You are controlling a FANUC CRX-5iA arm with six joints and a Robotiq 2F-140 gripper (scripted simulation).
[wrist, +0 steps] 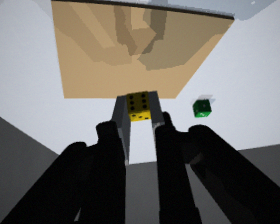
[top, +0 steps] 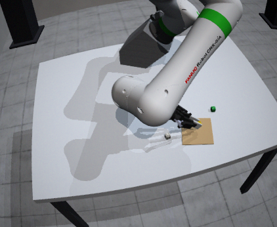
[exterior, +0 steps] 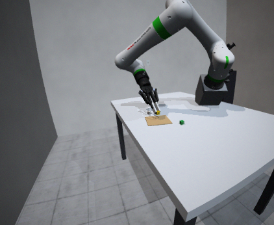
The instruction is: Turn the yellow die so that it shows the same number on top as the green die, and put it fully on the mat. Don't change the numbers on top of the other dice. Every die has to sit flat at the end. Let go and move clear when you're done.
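My hand is 70 mm above the tan mat and 20 mm to the right of it. The rest, counted from my hand: yellow die (20 mm to the left, 20 mm below, 10 mm behind); then white die (110 mm to the right, 60 mm below, 10 mm ahead); then green die (120 mm to the left, 110 mm behind, 60 mm below).
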